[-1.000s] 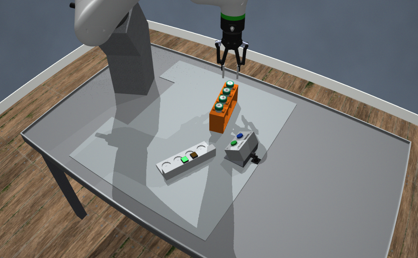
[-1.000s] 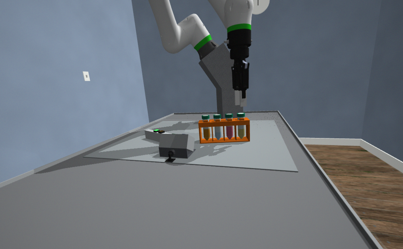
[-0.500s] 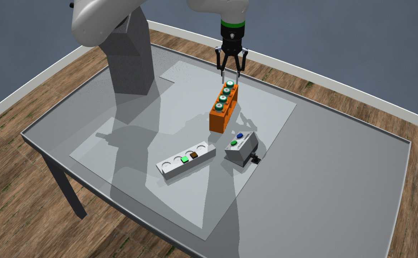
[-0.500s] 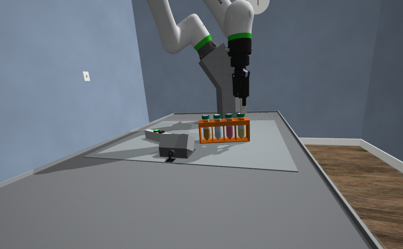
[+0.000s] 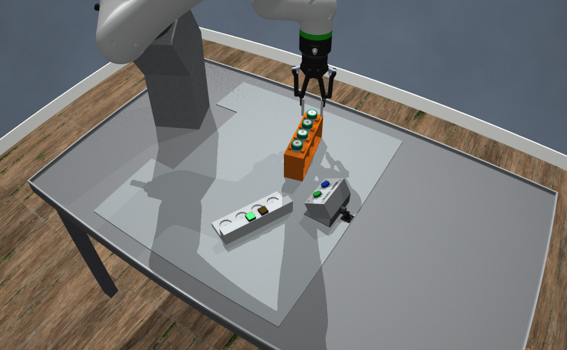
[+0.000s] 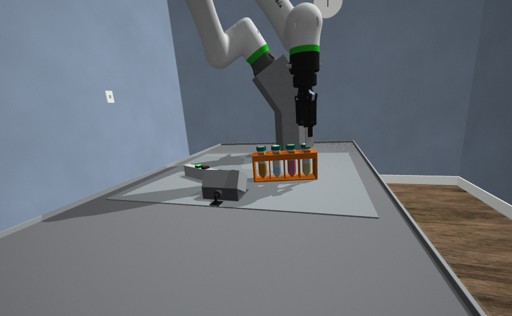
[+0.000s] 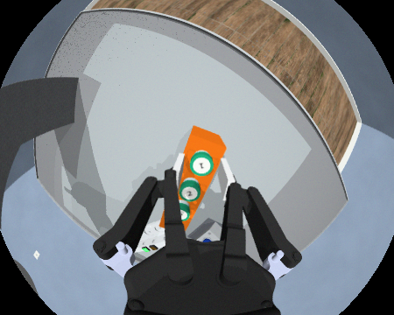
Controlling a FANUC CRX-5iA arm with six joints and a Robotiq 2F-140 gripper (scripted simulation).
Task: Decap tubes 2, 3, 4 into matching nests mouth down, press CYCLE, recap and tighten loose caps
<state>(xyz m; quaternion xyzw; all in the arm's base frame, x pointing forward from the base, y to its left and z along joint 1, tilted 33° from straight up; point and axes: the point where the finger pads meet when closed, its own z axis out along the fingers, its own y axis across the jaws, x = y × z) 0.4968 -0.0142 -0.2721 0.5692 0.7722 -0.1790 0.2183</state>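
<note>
The green key lies 110 mm ahead of my hand, 280 mm to the right of it and 80 mm below it. Round my hand: grey key box: 130 mm ahead, 260 mm to the right, 90 mm below; tube: 160 mm to the right, 100 mm below; blue key: 120 mm ahead, 240 mm to the right, 80 mm below.
</note>
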